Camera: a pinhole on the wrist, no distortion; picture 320 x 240 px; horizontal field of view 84.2 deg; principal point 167.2 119.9 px. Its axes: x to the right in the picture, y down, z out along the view. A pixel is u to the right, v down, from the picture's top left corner.
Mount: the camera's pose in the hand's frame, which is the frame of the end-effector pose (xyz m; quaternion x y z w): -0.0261 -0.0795 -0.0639 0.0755 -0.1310 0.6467 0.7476
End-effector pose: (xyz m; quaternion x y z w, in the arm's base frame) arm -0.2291 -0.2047 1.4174 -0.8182 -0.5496 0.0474 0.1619
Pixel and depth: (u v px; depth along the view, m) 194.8 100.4 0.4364
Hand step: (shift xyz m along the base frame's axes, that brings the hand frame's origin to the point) -0.2296 0.1182 -0.3090
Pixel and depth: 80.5 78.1 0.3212
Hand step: -0.3449 0.1534 -0.0848
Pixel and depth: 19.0 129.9 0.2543
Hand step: -0.3758 0.0602 -0.0070
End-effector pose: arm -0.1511 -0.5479 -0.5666 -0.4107 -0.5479 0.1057 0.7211
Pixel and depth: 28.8 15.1 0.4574
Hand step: -0.3667 -0.1517 0.5397
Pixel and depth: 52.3 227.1 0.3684
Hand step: -0.4097 -0.3319 0.0587
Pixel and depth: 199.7 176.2 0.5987
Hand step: -0.5958 0.0223 -0.0671
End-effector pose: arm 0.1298 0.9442 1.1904 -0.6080 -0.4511 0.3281 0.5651
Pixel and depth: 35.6 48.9 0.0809
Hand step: -0.0306 -0.0175 0.1607
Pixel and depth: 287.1 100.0 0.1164
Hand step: -0.0771 0.0127 0.0270
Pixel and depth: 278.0 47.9 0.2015
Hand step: -0.1404 0.1123 0.0098
